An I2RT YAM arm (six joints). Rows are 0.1 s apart.
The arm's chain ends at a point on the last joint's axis. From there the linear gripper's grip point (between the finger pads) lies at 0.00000 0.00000 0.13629 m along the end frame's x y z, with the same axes.
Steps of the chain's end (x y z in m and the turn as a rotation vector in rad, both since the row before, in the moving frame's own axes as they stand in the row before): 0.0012 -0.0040 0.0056 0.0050 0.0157 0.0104; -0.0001 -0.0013 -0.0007 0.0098 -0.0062 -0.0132; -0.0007 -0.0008 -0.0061 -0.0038 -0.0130 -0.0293; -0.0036 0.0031 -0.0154 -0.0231 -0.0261 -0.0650
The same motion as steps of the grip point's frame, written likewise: 0.0033 -0.0047 0.0056 0.0050 0.0157 0.0104; -0.0010 -0.0026 -0.0007 0.0098 -0.0062 -0.0132; -0.0025 -0.0003 -0.0061 -0.0038 -0.0130 -0.0293; -0.0071 0.0064 -0.0155 -0.0231 -0.0261 -0.0650
